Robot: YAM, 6 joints.
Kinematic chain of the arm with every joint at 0, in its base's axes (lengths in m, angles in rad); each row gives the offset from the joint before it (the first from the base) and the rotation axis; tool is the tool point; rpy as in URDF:
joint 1: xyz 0 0 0.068 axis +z
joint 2: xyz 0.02 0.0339 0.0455 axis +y
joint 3: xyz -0.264 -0.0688 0 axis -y
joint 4: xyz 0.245 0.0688 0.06 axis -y
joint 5: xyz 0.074 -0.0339 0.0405 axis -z
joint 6: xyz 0.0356 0 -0.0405 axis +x
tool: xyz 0 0 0 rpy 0 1.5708 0
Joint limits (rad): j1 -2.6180..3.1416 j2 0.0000..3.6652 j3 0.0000..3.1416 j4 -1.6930..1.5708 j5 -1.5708..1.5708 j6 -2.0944..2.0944
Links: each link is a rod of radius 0.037 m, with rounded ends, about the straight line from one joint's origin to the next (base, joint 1, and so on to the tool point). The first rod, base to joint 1, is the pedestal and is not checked.
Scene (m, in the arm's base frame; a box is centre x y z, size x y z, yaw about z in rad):
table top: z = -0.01
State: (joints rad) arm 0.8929 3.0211 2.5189 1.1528 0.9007 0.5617
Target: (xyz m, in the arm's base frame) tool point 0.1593 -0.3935 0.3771
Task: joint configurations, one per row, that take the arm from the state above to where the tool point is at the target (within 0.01 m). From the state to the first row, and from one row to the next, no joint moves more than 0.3 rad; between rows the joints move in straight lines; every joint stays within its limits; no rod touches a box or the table.
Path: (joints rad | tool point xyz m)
1: 0.6072 2.8809 2.3877 1.2125 0.9466 0.5617 | 0.5015 0.3133 0.1809
2: 0.3214 2.7407 2.2565 1.2722 0.9926 0.5617 | 0.5538 0.1530 0.2218
3: 0.0357 2.6005 2.1253 1.3319 1.0385 0.5617 | 0.5526 -0.0110 0.2603
4: -0.2500 2.4603 1.9941 1.3917 1.0845 0.5617 | 0.5013 -0.1605 0.2956
5: -0.5358 2.3201 1.8629 1.4514 1.1304 0.5617 | 0.4090 -0.2803 0.3272
6: -0.8215 2.1799 1.7317 1.5111 1.1764 0.5617 | 0.2896 -0.3595 0.3545
7: -1.1072 2.0397 1.6005 1.5708 1.2223 0.5617 | 0.1593 -0.3935 0.3771

